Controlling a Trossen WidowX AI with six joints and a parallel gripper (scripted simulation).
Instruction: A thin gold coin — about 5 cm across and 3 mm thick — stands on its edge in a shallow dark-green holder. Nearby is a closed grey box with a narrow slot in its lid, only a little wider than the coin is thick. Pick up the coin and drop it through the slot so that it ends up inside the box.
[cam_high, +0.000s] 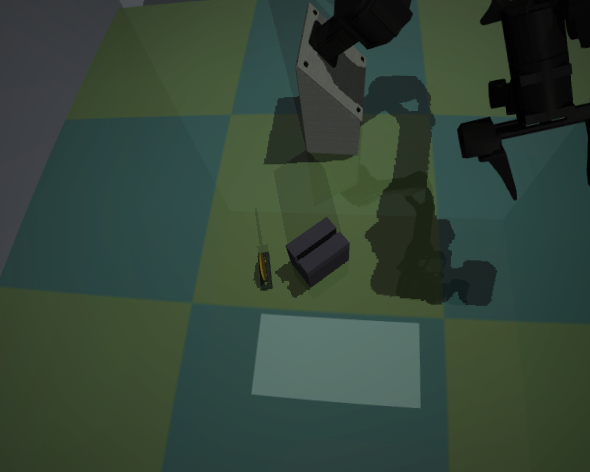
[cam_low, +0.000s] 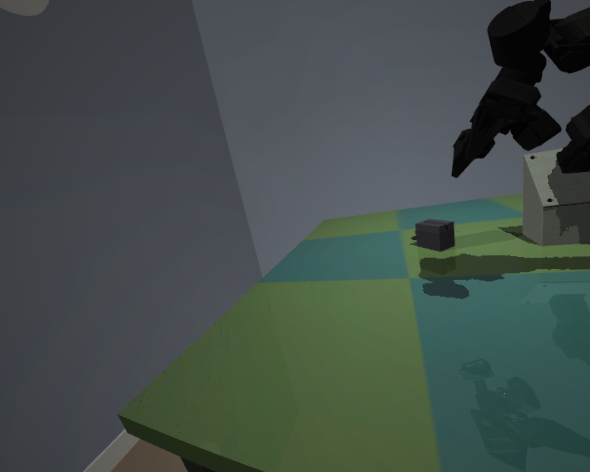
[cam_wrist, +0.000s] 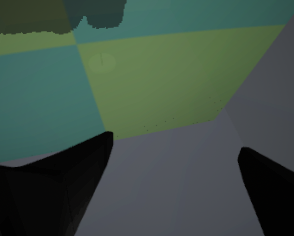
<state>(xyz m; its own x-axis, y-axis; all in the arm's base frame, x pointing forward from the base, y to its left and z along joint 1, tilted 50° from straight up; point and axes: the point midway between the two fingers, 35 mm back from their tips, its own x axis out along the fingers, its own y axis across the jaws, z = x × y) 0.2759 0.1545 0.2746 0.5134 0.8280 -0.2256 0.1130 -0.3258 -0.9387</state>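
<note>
My gripper tip is now 380 mm to the left of the coin, 220 mm above it and 70 mm short of it.
</note>
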